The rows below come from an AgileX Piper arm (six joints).
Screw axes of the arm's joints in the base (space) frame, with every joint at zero. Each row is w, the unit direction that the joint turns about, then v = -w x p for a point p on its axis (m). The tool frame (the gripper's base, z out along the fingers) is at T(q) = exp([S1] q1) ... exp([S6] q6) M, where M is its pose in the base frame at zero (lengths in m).
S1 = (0, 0, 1, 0.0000, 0.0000, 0.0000)
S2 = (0, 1, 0, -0.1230, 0.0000, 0.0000)
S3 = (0, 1, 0, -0.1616, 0.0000, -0.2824)
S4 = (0.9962, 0, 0.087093, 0.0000, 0.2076, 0.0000)
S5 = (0, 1, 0, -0.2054, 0.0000, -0.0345)
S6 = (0.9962, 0, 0.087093, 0.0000, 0.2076, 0.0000)
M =
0.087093 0 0.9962 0.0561
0 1 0 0.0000
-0.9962 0 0.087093 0.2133
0 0 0 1
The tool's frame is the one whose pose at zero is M.
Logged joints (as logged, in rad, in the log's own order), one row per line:
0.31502, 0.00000, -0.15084, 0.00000, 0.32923, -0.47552
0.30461, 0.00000, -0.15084, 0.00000, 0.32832, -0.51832
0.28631, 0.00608, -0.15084, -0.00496, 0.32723, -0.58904
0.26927, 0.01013, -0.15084, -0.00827, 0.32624, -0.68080
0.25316, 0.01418, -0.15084, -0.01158, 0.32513, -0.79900
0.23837, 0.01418, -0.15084, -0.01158, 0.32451, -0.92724
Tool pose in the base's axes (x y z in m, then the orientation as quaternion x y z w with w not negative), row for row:
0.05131, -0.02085, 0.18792, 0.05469, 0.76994, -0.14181, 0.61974
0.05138, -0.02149, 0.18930, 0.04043, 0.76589, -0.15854, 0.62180
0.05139, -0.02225, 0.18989, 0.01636, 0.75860, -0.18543, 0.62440
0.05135, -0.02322, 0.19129, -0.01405, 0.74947, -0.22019, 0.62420
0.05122, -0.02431, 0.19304, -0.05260, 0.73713, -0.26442, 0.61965
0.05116, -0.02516, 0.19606, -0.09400, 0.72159, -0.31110, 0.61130
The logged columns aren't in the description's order. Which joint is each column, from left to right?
Columns, left to right: q5, q3, q1, q2, q6, q4.
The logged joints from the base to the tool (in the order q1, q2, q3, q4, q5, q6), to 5 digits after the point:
-0.15084, 0.00000, 0.00000, -0.47552, 0.31502, 0.32923
-0.15084, 0.00000, 0.00000, -0.51832, 0.30461, 0.32832
-0.15084, -0.00496, 0.00608, -0.58904, 0.28631, 0.32723
-0.15084, -0.00827, 0.01013, -0.68080, 0.26927, 0.32624
-0.15084, -0.01158, 0.01418, -0.79900, 0.25316, 0.32513
-0.15084, -0.01158, 0.01418, -0.92724, 0.23837, 0.32451

